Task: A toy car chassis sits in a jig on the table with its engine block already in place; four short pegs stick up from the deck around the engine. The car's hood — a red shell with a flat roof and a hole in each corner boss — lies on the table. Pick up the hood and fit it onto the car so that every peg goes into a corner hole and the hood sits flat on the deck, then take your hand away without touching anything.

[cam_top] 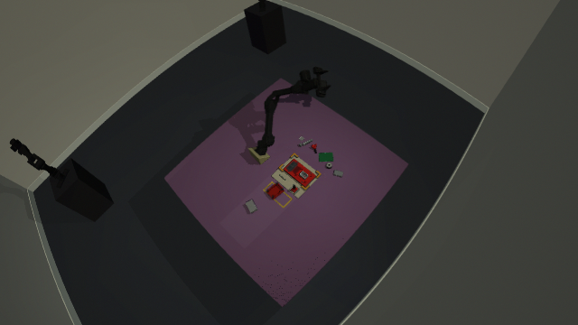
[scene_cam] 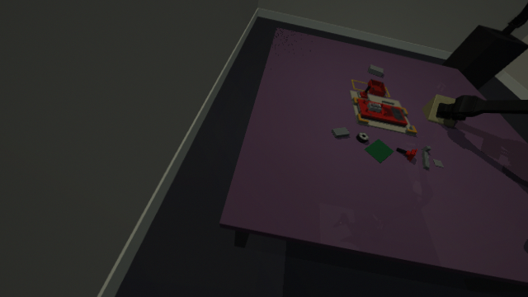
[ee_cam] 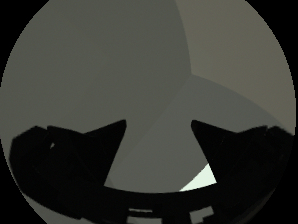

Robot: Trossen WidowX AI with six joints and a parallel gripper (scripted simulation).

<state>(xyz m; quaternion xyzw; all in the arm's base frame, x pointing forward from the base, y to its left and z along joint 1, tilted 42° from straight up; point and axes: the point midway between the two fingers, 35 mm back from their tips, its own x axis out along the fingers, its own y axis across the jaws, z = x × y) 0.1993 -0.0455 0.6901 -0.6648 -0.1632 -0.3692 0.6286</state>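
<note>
My gripper tip is 40 mm short of the red hood, 560 mm to the left of it and 590 mm above it. Round my gripper tip: green square plate (100 mm ahead, 140 mm to the right, 600 mm below); then grey engine block (100 mm ahead, 350 mm to the right, 570 mm below).
</note>
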